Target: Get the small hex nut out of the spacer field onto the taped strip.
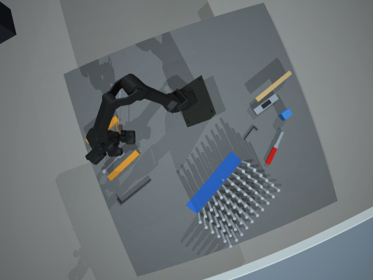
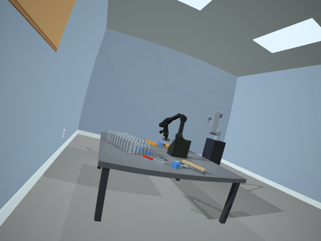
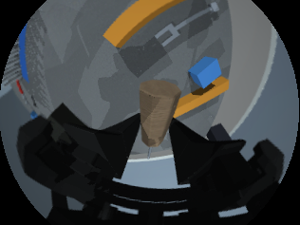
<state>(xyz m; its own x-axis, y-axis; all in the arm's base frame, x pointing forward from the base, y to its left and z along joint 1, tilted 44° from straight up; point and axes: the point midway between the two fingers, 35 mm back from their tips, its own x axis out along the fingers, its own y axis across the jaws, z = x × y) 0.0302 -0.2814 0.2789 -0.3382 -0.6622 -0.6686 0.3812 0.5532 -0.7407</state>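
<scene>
The wooden-handled screwdriver is 100 mm behind my gripper tip and 40 mm to the left of it. Also, from my gripper tip: grey block (140 mm ahead, 790 mm to the left, 90 mm below); then wrench (120 mm ahead, 130 mm to the right, 100 mm below); then blue taped strip (440 mm ahead, 360 mm to the left, 100 mm below).
</scene>
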